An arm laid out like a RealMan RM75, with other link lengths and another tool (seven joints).
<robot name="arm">
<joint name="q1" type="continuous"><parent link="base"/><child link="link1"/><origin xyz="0 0 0.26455" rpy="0 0 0"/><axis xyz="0 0 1"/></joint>
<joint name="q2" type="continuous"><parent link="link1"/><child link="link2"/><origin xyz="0 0 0" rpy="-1.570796 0 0"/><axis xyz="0 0 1"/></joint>
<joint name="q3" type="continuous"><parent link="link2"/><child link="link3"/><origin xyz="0 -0.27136 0" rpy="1.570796 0 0"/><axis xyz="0 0 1"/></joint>
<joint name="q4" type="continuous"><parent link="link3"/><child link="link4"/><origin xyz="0 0 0" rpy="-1.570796 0 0"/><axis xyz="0 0 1"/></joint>
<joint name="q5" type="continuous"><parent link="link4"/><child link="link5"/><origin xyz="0 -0.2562 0" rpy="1.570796 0 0"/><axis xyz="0 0 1"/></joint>
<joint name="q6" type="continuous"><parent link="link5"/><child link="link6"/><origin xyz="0 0 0" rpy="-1.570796 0 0"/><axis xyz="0 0 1"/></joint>
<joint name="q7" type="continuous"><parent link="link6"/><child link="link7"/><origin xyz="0 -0.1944 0" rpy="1.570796 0 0"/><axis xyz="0 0 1"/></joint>
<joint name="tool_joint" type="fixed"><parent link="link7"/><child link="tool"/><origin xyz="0.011 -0.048 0.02" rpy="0.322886 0 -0.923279"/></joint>
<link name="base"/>
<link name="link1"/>
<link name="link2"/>
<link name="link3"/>
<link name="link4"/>
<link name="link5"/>
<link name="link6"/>
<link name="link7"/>
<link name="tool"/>
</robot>
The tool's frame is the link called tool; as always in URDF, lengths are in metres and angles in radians. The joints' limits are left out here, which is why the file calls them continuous.
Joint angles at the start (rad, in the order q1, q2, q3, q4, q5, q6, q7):
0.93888, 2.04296, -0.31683, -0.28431, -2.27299, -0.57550, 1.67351
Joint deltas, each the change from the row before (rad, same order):
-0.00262, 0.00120, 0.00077, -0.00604, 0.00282, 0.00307, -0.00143
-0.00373, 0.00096, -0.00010, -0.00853, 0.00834, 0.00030, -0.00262
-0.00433, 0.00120, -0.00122, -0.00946, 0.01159, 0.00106, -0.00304
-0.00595, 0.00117, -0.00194, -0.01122, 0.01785, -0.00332, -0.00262
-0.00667, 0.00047, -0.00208, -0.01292, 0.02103, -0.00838, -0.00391
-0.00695, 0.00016, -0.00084, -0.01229, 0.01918, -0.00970, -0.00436
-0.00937, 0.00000, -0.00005, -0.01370, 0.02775, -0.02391, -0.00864
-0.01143, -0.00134, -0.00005, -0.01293, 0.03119, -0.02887, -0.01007
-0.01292, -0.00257, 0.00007, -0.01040, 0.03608, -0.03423, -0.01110
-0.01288, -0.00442, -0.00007, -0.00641, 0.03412, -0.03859, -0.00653
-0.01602, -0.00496, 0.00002, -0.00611, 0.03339, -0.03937, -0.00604
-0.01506, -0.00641, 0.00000, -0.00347, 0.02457, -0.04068, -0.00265
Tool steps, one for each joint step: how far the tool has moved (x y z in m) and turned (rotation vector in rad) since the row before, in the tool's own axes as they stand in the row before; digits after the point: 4 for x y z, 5 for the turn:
0.0015, -0.0023, -0.0004, 0.00784, 0.00322, 0.00015
0.0013, -0.0033, -0.0004, 0.01019, 0.00113, 0.00316
0.0014, -0.0037, -0.0004, 0.01214, 0.00141, 0.00444
0.0012, -0.0039, -0.0006, 0.01294, -0.00095, 0.01064
0.0006, -0.0046, -0.0006, 0.01296, -0.00484, 0.01239
0.0007, -0.0044, -0.0008, 0.01172, -0.00534, 0.01163
-0.0008, -0.0037, -0.0011, 0.00793, -0.01568, 0.01891
-0.0006, -0.0039, -0.0016, 0.00741, -0.01854, 0.02132
-0.0009, -0.0035, -0.0020, 0.00621, -0.02224, 0.02607
-0.0013, -0.0025, -0.0023, 0.00182, -0.02389, 0.02961
0.0002, -0.0030, -0.0034, 0.00277, -0.02221, 0.02930
0.0001, -0.0023, -0.0037, -0.00276, -0.02167, 0.02493

